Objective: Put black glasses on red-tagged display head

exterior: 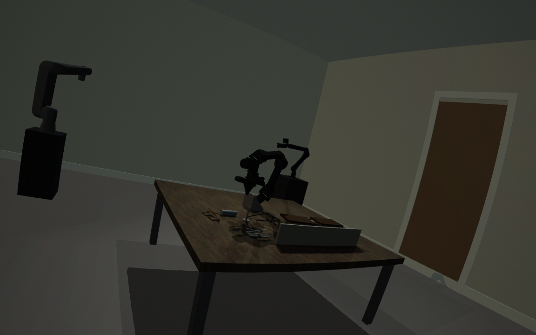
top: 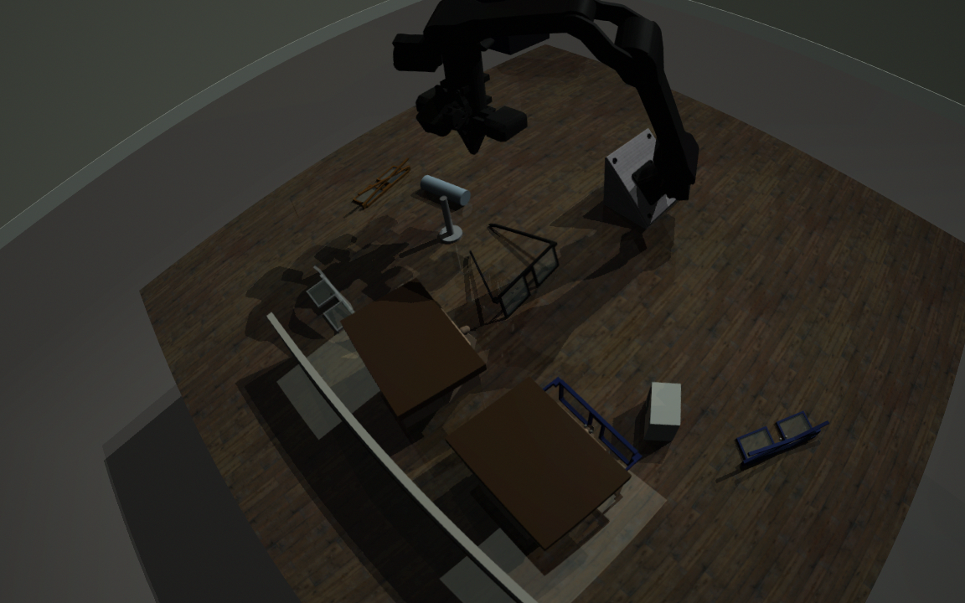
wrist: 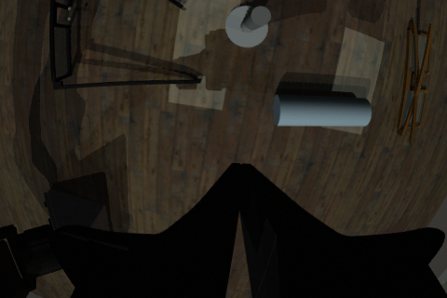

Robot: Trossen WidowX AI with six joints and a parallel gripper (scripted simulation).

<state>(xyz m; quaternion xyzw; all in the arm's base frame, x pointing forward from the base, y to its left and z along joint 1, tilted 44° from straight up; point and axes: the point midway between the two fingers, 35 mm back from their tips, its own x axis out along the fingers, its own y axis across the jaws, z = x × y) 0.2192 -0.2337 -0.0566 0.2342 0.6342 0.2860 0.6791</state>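
Now: the disc base 70 mm ahead of my gripper tip and 110 mm below it. Also, from my gripper tip: long pale panel 410 mm ahead, 300 mm to the left, 80 mm below; white box 120 mm ahead, 470 mm to the left, 110 mm below.
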